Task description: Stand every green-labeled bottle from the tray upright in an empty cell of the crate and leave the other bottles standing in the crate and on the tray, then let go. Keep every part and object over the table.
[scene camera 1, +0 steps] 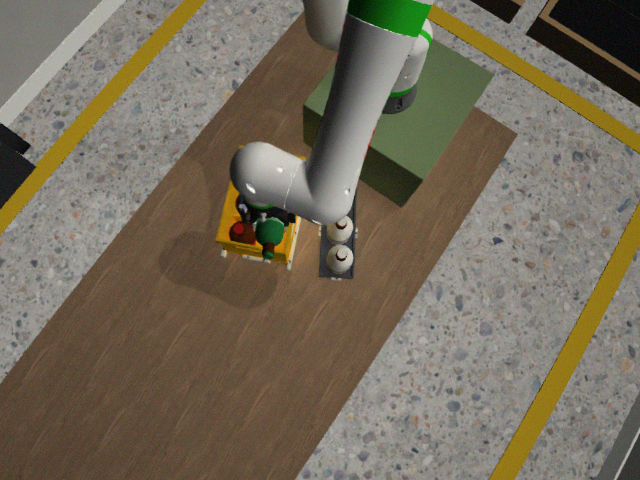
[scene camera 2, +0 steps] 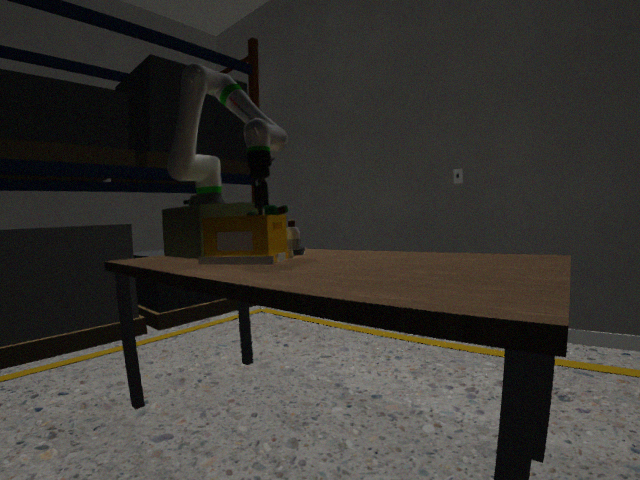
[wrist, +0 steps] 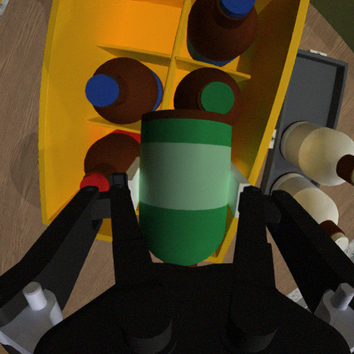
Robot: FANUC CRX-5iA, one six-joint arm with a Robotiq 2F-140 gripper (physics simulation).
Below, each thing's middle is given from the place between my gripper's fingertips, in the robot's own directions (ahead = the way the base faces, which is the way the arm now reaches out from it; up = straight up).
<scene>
I see my gripper 7 cm past the green-capped brown bottle (wrist: 206, 88), 5 cm above it and 1 cm to the left of it. Round my hand: red-capped brown bottle (wrist: 114, 152) 7 cm to the right, 5 cm below, 5 cm ahead.
</scene>
